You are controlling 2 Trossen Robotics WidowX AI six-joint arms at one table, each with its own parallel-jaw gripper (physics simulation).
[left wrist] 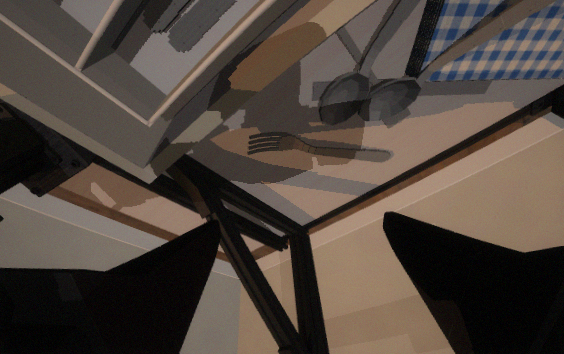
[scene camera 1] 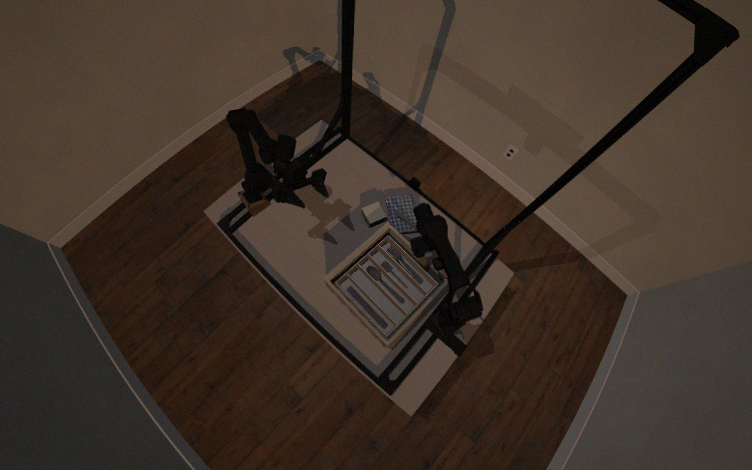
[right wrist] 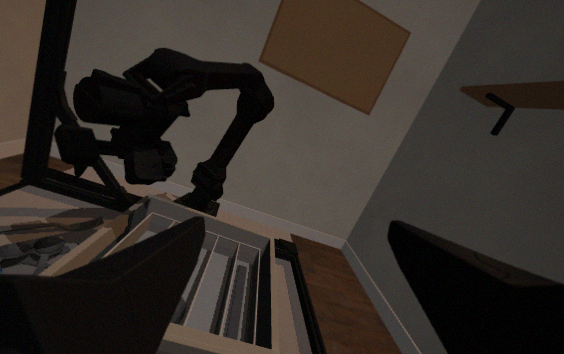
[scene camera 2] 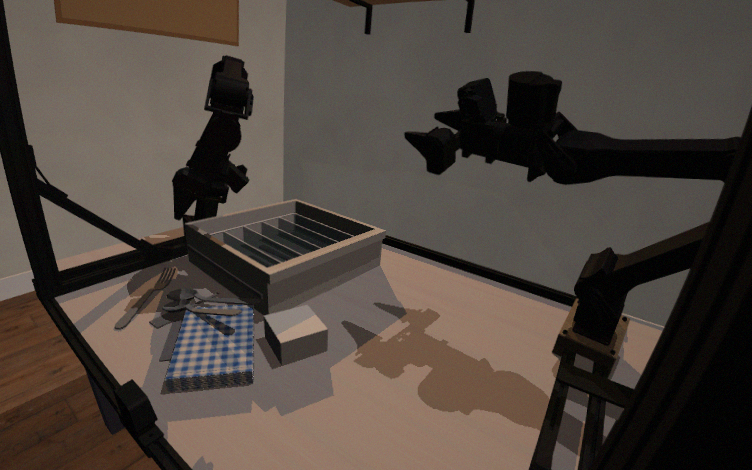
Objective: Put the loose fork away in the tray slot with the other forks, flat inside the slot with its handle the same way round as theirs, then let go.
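Note:
The loose fork (scene camera 2: pixel 145 302) (left wrist: pixel 350 152) lies on the table beside the tray (scene camera 2: pixel 327 252) (right wrist: pixel 273 305); in the left wrist view its tines point left and its handle right. The other forks (scene camera 1: pixel 396 256) lie in the tray's slot nearest the napkin side, tines toward the upper left in scene camera 1. The left wrist view shows handle ends (left wrist: pixel 200 30) in the near slot. My left gripper (scene camera 1: pixel 429 260) (scene camera 2: pixel 213 203) (left wrist: pixel 301 224) is open and empty, above the table by the tray's end, with the fork beyond its fingertips. My right gripper (scene camera 1: pixel 314 200) (scene camera 2: pixel 422 124) (right wrist: pixel 297 227) is open and empty, high above the table.
Two loose spoons (left wrist: pixel 345 97) and other cutlery lie between the loose fork and a folded blue checked napkin (scene camera 1: pixel 400 209) (scene camera 2: pixel 213 349) (left wrist: pixel 495 50), partly on it. A white block (scene camera 1: pixel 374 214) (scene camera 2: pixel 296 334) stands beside the napkin. Black frame posts (left wrist: pixel 305 285) rise near the table corner.

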